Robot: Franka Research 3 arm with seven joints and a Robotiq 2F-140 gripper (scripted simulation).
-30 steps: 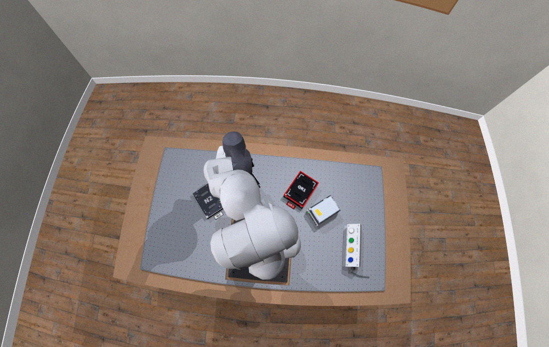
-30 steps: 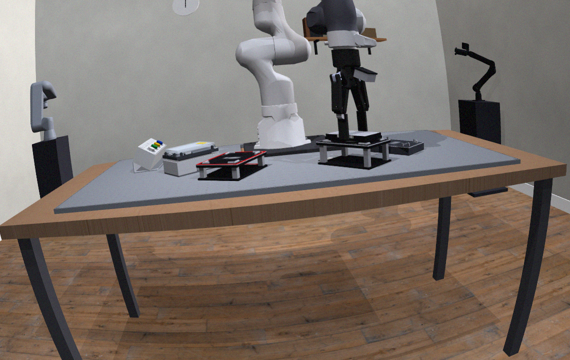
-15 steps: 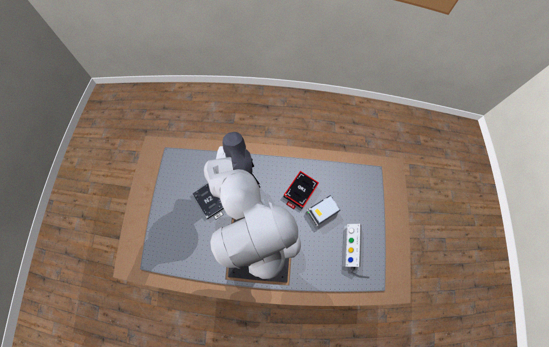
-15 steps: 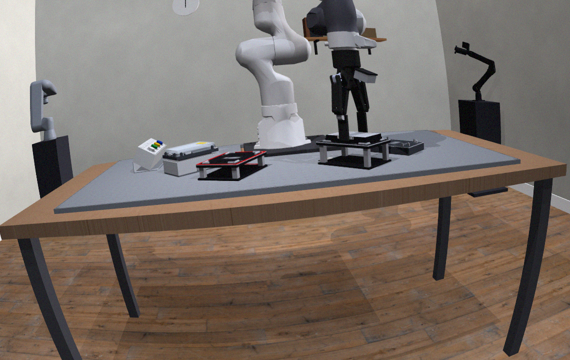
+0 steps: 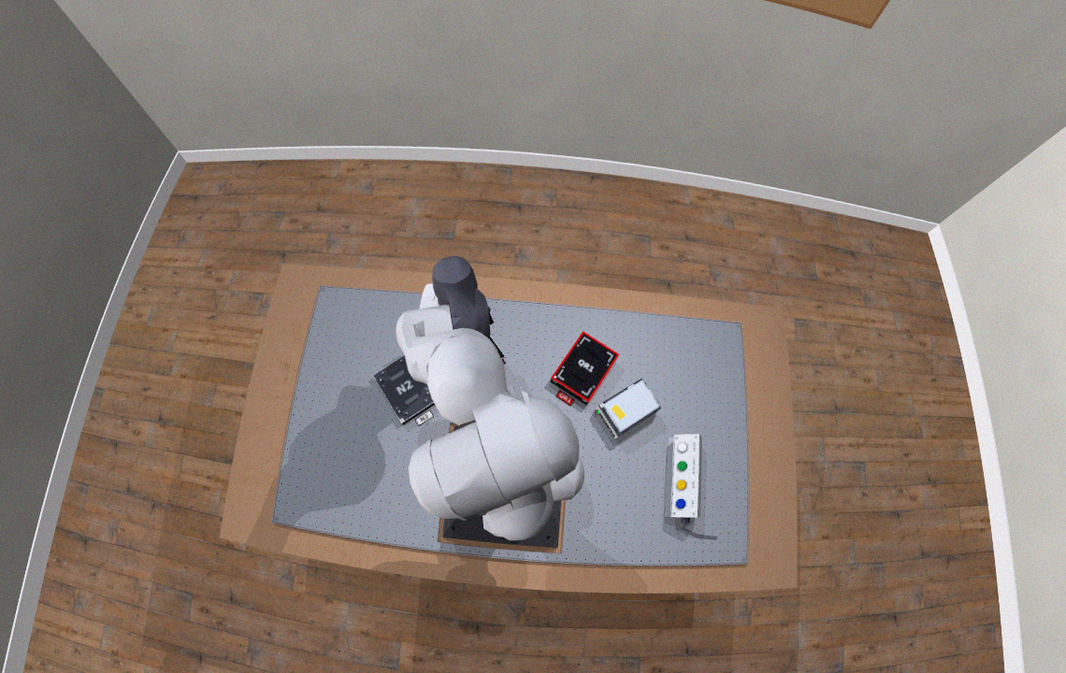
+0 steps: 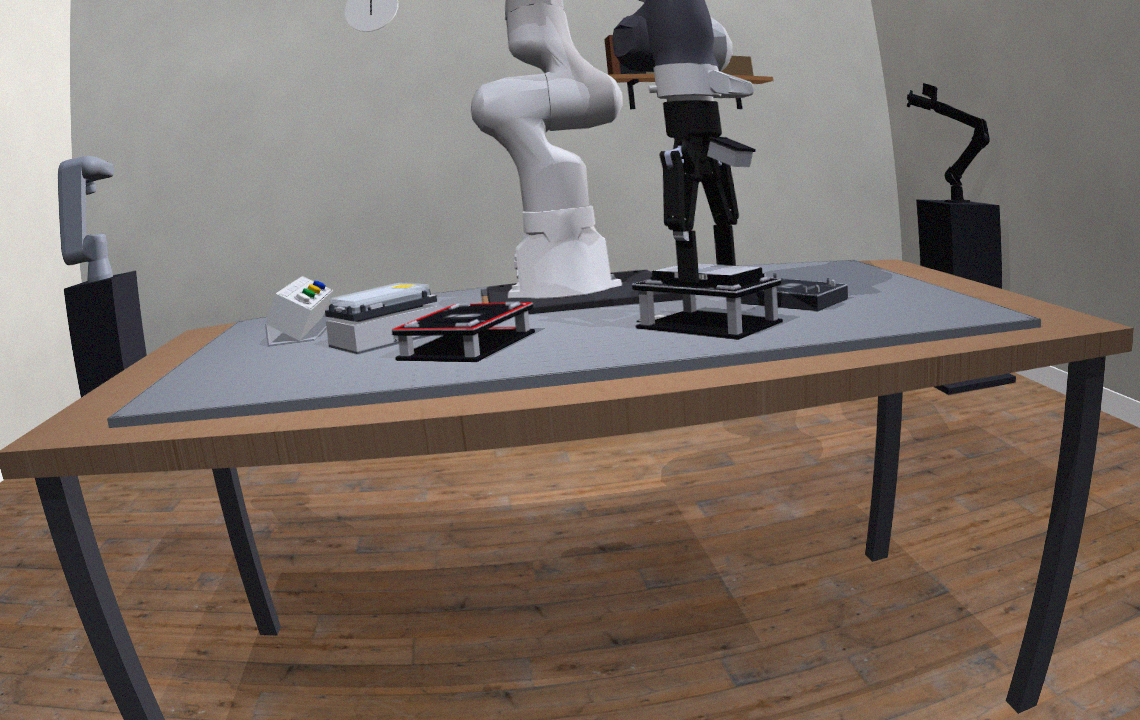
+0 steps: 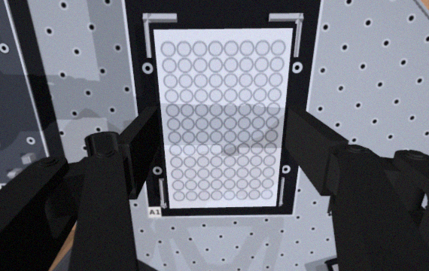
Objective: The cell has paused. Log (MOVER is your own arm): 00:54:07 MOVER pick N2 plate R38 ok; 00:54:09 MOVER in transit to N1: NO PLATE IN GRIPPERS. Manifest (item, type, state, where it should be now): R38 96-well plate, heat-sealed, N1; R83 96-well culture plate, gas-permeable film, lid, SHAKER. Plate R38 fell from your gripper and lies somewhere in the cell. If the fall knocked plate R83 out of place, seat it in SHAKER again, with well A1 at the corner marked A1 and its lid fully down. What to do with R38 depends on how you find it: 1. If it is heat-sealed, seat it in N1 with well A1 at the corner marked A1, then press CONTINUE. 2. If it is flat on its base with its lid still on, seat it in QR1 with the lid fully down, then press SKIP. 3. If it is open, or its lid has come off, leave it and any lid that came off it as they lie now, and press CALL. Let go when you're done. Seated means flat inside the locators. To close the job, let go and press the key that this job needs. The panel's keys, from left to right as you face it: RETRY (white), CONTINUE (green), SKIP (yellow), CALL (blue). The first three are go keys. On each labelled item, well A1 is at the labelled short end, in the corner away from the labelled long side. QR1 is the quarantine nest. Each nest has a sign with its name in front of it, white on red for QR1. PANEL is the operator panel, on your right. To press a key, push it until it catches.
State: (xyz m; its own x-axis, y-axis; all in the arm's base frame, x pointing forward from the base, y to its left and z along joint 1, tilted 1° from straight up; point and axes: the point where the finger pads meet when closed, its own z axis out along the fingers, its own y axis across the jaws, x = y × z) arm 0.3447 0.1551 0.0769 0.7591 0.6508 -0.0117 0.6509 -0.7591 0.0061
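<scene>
Right now the plate R38 is 20 mm below my hand. Round my hand: N1 nest 40 mm below; QR1 nest 320 mm to the right, 50 mm below, 20 mm behind; retry key 590 mm to the right, 230 mm behind, 20 mm below.
</scene>
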